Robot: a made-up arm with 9 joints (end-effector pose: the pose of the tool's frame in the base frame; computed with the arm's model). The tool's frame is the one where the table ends. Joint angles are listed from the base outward.
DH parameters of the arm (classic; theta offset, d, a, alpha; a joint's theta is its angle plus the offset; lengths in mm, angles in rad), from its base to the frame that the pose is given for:
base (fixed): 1.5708 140 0 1.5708
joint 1: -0.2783 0 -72.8 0
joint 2: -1.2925 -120 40 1.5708
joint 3: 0 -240 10 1.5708
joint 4: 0 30 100 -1.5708
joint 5: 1.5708 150 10 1.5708
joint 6: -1.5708 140 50 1.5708
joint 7: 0 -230 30 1.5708
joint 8: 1.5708 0 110 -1.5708
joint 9: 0 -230 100 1.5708
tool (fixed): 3.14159 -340 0 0
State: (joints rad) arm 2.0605 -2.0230 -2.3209 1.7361 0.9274 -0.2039 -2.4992 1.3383 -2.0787
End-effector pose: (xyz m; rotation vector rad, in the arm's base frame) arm -0.2474 -0.1863 -0.2962 -1.3196 -0.8292 -1.9203
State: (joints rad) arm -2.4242 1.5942 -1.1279 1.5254 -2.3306 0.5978 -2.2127 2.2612 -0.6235
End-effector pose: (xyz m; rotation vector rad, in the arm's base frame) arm -0.4791 0.4338 0.5083 -1.4534 1.7123 -0.3291
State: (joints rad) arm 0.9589 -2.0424 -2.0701 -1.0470 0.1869 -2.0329 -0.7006 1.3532 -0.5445
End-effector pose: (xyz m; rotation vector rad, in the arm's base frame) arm -0.6032 0.3234 -0.4311 1.0635 0.0556 1.4069
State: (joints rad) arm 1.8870 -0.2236 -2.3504 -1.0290 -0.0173 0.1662 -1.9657 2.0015 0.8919
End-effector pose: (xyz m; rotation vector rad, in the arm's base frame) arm -0.0805 0.0627 0.4940 1.1779 -0.0071 -1.8943
